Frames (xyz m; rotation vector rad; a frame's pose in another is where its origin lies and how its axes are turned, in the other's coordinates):
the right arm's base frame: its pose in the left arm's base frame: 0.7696 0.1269 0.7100 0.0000 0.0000 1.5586
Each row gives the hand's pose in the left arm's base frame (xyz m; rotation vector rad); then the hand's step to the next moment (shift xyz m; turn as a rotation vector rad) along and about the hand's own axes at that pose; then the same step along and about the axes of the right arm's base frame.
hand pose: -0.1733 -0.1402 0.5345 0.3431 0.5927 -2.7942
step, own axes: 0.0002 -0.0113 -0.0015 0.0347 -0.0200 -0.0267
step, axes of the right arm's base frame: 0.0105 0.0035 0.0027 0.0214 0.0342 -0.0263
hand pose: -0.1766 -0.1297 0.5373 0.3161 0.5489 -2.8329
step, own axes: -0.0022 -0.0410 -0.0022 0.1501 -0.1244 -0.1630
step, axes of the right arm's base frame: 0.0381 0.0091 0.0124 0.1452 0.1510 -0.1438
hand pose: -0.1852 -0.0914 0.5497 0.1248 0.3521 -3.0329
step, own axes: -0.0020 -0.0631 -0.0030 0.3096 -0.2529 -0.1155
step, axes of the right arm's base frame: 0.0620 0.0045 0.0115 0.2447 0.3261 -0.0833
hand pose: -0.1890 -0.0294 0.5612 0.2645 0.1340 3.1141
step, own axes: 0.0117 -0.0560 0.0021 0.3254 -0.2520 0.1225
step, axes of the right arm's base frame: 0.0561 0.0115 -0.0008 0.2644 0.3017 0.1531
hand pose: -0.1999 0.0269 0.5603 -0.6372 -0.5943 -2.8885
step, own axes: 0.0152 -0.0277 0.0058 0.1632 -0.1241 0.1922
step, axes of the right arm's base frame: 0.0269 0.0175 0.0017 0.1837 0.1020 0.1866
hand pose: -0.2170 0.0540 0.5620 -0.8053 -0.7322 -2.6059
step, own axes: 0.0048 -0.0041 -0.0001 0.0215 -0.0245 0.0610
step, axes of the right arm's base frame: 0.0025 0.0056 0.0012 0.0508 0.0019 0.0469
